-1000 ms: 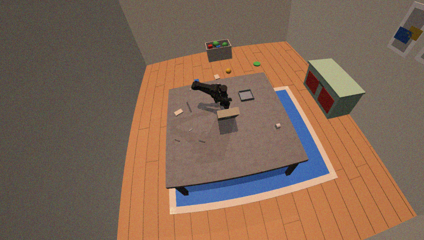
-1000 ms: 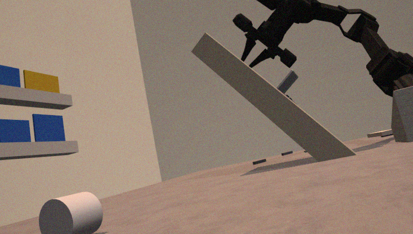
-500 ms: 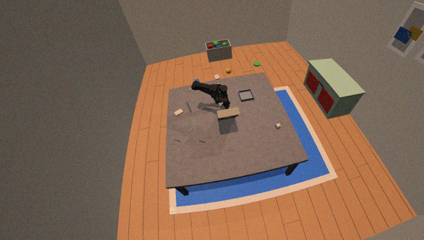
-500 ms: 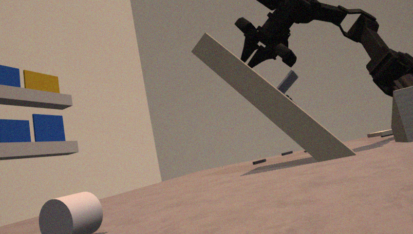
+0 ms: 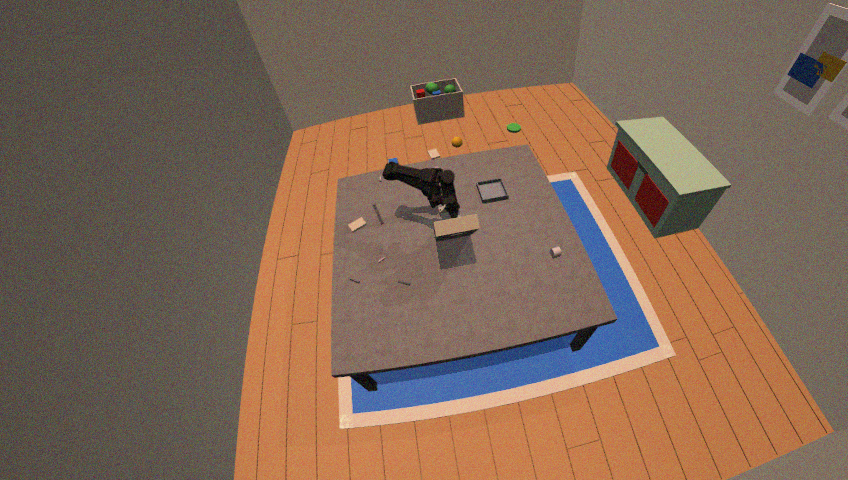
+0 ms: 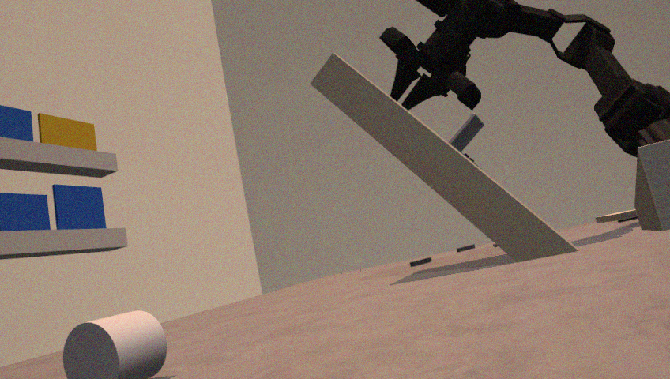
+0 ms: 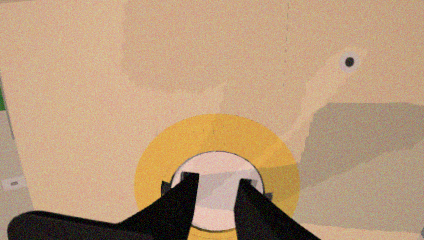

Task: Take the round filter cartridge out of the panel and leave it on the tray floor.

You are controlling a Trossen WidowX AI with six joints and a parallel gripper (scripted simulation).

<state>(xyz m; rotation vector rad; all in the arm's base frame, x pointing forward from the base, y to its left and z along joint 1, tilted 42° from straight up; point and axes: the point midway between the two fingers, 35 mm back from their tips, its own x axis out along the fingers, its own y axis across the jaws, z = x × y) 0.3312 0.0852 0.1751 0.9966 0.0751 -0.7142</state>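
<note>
Right now my gripper tip is 1 cm short of the filter cartridge and 1 cm above it. Round my gripper tip: service panel: 8 cm below, 4 cm behind, 1 cm to the left; then tray: 35 cm to the left, 35 cm behind, 26 cm below.
</note>
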